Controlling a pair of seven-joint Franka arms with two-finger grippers.
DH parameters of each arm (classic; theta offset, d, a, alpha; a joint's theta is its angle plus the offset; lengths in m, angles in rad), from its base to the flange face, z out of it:
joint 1: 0 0.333 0 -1.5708
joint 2: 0 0 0 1.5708
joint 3: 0 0.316 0.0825 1.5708
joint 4: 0 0 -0.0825 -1.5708
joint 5: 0 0.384 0 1.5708
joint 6: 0 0 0.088 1.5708
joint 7: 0 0.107 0 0
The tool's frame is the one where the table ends.
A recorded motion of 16 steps. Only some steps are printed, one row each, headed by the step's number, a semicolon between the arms.
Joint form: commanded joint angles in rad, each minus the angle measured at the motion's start. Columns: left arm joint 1, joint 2, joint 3, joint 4, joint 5, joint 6, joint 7; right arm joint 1, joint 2, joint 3, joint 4, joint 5, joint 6, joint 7.
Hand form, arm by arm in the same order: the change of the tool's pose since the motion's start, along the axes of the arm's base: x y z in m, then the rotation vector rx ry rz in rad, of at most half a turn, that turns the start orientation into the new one. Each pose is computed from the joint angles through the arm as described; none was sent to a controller.
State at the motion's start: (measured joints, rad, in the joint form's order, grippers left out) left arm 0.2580 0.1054 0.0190 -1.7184 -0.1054 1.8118 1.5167; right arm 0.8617 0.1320 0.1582 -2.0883 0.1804 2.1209 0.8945
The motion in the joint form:
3: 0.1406 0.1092 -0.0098 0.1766 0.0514 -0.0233 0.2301; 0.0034 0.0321 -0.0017 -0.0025 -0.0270 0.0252 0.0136
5: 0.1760 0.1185 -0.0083 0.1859 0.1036 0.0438 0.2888; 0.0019 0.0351 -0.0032 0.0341 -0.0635 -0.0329 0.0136
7: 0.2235 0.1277 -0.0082 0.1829 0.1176 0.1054 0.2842; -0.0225 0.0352 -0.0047 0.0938 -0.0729 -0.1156 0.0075
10: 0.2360 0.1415 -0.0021 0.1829 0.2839 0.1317 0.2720; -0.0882 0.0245 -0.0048 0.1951 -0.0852 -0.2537 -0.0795
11: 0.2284 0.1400 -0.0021 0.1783 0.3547 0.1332 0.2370; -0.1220 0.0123 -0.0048 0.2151 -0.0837 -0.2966 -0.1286
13: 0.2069 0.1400 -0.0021 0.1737 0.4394 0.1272 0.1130; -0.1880 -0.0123 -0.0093 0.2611 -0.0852 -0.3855 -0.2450
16: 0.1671 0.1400 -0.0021 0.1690 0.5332 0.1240 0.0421; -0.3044 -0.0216 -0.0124 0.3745 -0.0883 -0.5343 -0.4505
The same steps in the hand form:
3: 0.0078 0.0921 0.0157 0.0694 -0.0402 -0.1119; 0.0020 0.0017 -0.0170 -0.0203 -0.0114 0.0012
5: 0.0050 0.1214 0.0206 0.1501 -0.0761 -0.1419; 0.0062 0.0035 -0.0075 -0.0524 -0.0196 0.0275
7: -0.0026 0.1530 0.0193 0.1886 -0.1079 -0.0914; 0.0220 0.0013 0.0123 -0.0713 -0.0090 0.0217
10: -0.0090 0.1756 0.0142 0.3334 -0.0358 -0.1116; 0.0573 -0.0138 0.0536 -0.0777 0.0057 0.0608
11: -0.0091 0.1752 0.0140 0.3900 -0.0049 -0.1062; 0.0712 -0.0267 0.0666 -0.0750 0.0161 0.0789
13: -0.0053 0.1677 0.0128 0.4555 0.0232 -0.0296; 0.0985 -0.0554 0.0955 -0.0648 0.0326 0.1318
16: 0.0043 0.1502 0.0125 0.5348 0.0460 -0.0273; 0.1448 -0.1045 0.1428 -0.0337 0.0605 0.2278

